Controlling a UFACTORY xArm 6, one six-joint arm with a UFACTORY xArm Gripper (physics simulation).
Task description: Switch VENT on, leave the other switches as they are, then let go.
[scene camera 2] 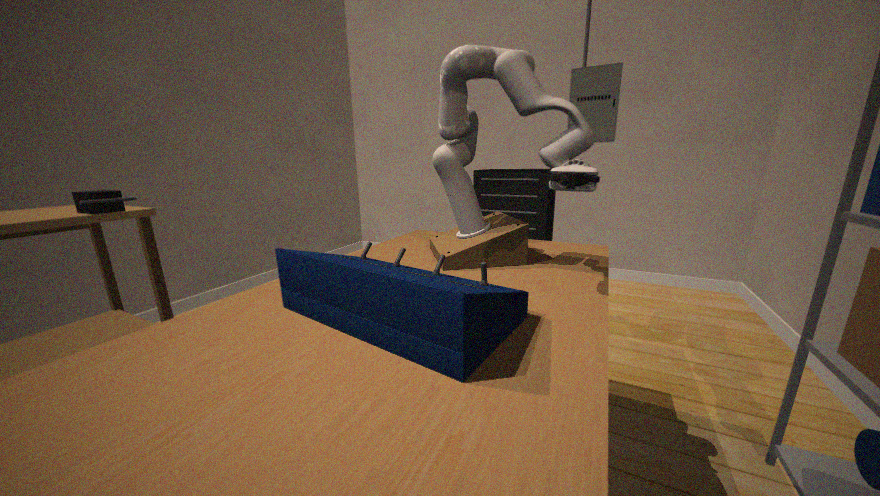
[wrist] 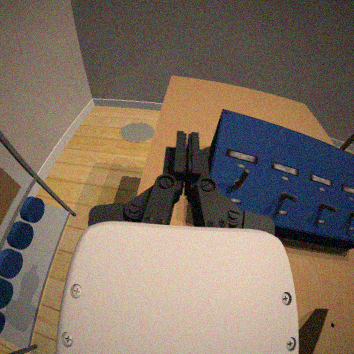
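Seen in the pictures: gripper, fingertip midpoint: [scene camera 2: 571,181] [wrist: 185,144]; arm's base, origin of the base link: [scene camera 2: 473,231].
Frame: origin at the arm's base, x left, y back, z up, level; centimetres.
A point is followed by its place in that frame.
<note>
A blue switch box [scene camera 2: 382,301] @(x -1.2, y -66.2, z 0.7 cm) [wrist: 260,132] @(x 4.8, y -63.3, z 4.3 cm) stands on the table, with a row of dark levers under blurred name plates. The VENT lever [scene camera 2: 483,273] @(x 13.4, y -50.7, z 2.1 cm) [wrist: 241,179] @(x 13.8, y -49.7, z 1.9 cm) is leftmost in the wrist view and nearest the box's right end in the scene view. It leans up toward its plate, the ON side. The neighbouring levers [wrist: 287,198] @(x 3.0, y -44.9, z 1.6 cm) [wrist: 326,209] @(x -8.6, y -41.8, z 1.2 cm) lean the other way, toward OFF; the last lever is partly cut off in the wrist view. My gripper [scene camera 2: 574,178] @(x 29.0, y -40.9, z 19.9 cm) [wrist: 185,144] @(x 29.0, y -40.9, z 19.9 cm) is shut and empty, raised behind the box in the scene view, apart from the levers.
The wooden table [scene camera 2: 246,394] @(x -15.5, y -82.9, z -8.9 cm) [wrist: 200,95] @(x 12.8, y -105.7, z -8.9 cm) carries the box and the arm's wooden base block [scene camera 2: 511,243] @(x 14.3, y -9.2, z -1.4 cm). A metal rack [scene camera 2: 822,271] stands on the floor to the right. A dark drawer cabinet [scene camera 2: 514,184] and a grey wall panel [scene camera 2: 595,120] are behind the arm.
</note>
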